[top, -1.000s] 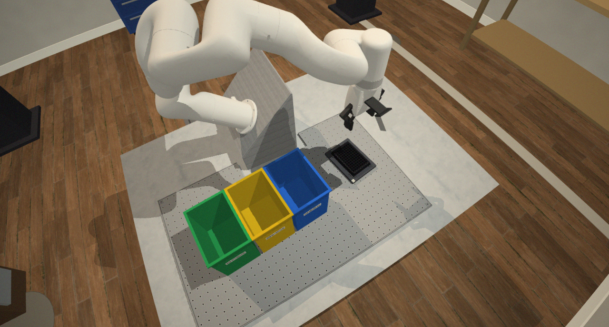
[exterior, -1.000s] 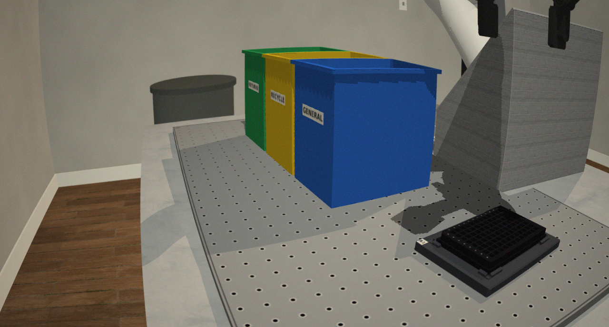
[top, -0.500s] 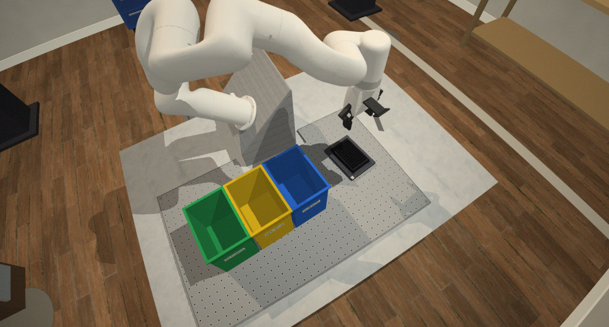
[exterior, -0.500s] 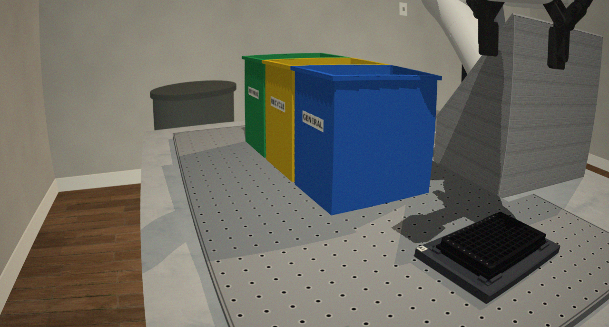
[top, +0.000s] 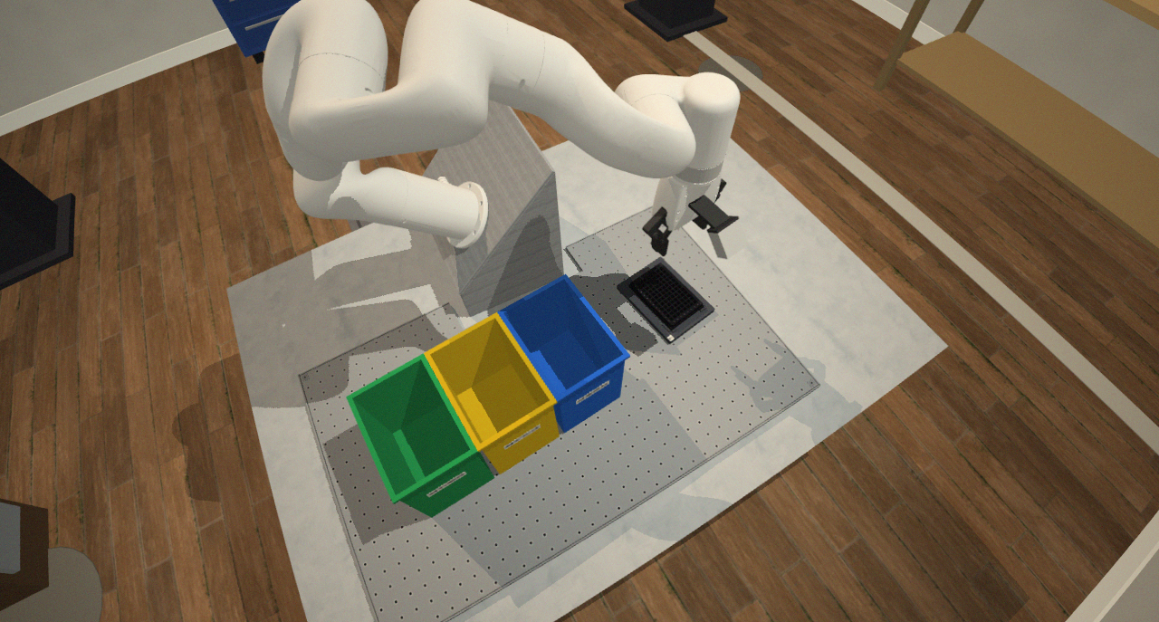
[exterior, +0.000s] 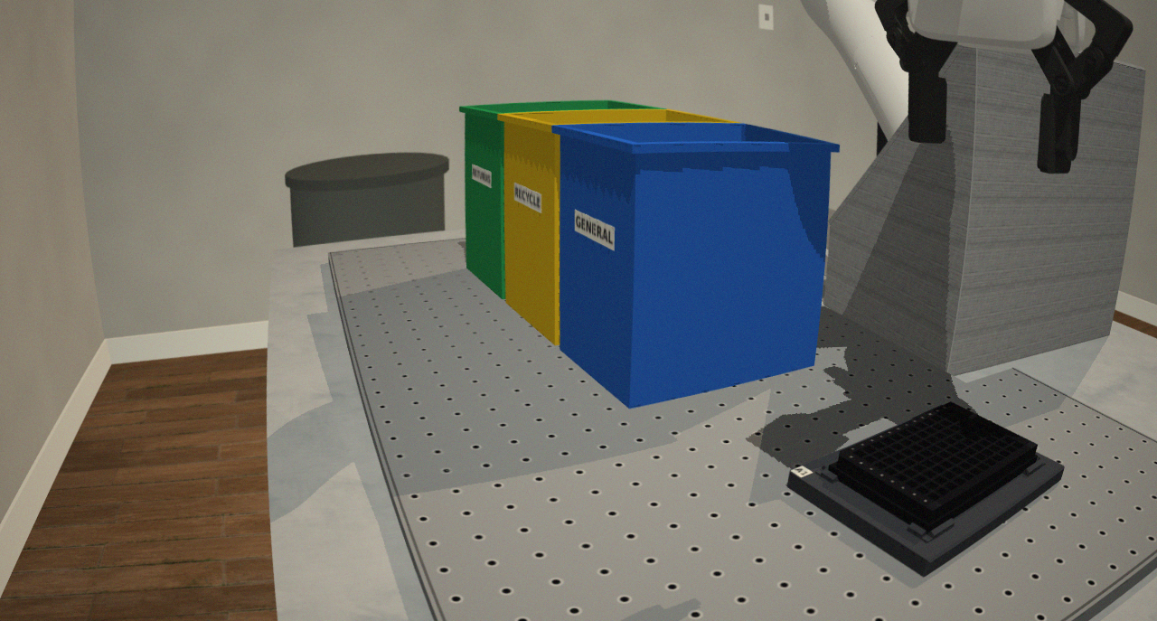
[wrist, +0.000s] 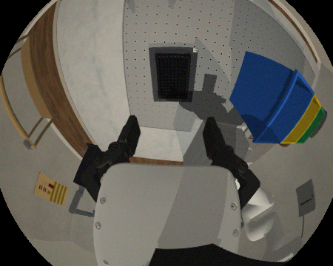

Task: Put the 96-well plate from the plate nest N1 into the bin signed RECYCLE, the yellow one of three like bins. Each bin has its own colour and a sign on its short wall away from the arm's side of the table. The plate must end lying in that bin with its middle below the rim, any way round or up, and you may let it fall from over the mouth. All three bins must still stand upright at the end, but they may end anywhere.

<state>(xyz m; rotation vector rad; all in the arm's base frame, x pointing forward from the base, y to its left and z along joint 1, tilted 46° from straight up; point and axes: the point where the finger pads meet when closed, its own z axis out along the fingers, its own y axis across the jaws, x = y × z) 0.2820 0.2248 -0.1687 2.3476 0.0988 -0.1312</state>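
The black 96-well plate lies 190 mm below my hand. Also, from my hand: blue general bin (250 mm to the right, 120 mm below, 40 mm ahead); then dark plate nest N1 (210 mm below); then yellow recycle bin (380 mm to the right, 120 mm below, 50 mm ahead).
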